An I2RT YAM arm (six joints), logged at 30 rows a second.
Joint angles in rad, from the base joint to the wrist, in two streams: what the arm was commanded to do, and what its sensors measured. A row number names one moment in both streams.
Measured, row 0:
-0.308 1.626 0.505 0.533 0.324 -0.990
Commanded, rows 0 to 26:
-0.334 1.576 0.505 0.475 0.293 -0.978
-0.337 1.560 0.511 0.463 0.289 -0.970
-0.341 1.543 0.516 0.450 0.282 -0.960
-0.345 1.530 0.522 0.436 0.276 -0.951
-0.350 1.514 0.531 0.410 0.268 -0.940
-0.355 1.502 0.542 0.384 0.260 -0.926
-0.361 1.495 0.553 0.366 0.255 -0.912
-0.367 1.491 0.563 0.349 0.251 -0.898
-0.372 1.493 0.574 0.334 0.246 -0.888
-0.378 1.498 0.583 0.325 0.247 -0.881
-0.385 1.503 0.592 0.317 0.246 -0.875
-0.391 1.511 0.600 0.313 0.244 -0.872
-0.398 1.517 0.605 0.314 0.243 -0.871
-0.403 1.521 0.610 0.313 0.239 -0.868
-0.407 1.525 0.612 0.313 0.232 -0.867
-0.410 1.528 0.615 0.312 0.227 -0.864
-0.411 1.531 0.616 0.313 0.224 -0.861
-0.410 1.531 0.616 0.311 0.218 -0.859
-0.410 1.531 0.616 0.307 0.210 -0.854
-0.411 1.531 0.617 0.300 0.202 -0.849
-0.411 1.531 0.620 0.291 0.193 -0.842
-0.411 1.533 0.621 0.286 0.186 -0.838
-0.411 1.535 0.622 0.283 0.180 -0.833
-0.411 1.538 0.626 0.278 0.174 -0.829
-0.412 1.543 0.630 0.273 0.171 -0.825
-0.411 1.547 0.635 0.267 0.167 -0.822
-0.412 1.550 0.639 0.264 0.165 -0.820
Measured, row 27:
-0.406 1.536 0.599 0.263 0.186 -0.839
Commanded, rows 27 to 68:
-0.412 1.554 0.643 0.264 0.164 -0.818
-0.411 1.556 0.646 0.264 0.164 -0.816
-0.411 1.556 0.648 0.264 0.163 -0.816
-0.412 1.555 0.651 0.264 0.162 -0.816
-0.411 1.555 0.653 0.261 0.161 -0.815
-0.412 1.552 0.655 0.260 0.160 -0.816
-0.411 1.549 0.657 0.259 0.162 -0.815
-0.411 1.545 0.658 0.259 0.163 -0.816
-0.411 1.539 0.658 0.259 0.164 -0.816
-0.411 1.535 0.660 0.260 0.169 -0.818
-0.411 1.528 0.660 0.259 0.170 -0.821
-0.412 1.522 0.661 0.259 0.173 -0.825
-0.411 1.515 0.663 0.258 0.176 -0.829
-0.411 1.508 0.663 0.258 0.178 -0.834
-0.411 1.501 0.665 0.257 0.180 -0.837
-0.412 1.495 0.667 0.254 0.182 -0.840
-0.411 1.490 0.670 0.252 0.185 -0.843
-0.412 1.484 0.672 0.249 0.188 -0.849
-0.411 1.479 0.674 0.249 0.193 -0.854
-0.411 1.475 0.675 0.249 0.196 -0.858
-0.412 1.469 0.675 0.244 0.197 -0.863
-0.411 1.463 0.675 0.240 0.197 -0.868
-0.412 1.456 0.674 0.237 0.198 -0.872
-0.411 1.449 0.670 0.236 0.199 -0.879
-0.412 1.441 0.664 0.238 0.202 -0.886
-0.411 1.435 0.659 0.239 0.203 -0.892
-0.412 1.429 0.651 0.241 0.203 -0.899
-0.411 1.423 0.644 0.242 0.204 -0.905
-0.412 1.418 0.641 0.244 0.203 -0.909
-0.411 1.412 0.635 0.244 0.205 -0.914
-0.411 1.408 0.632 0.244 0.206 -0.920
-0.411 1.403 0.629 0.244 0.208 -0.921
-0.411 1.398 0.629 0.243 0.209 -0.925
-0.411 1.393 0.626 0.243 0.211 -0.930
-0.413 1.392 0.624 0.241 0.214 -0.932
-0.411 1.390 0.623 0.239 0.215 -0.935
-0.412 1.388 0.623 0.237 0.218 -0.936
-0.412 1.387 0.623 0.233 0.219 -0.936
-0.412 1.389 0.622 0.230 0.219 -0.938
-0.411 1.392 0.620 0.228 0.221 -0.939
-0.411 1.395 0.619 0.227 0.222 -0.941
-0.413 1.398 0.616 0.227 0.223 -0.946
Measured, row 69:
-0.407 1.410 0.630 0.219 0.211 -0.927
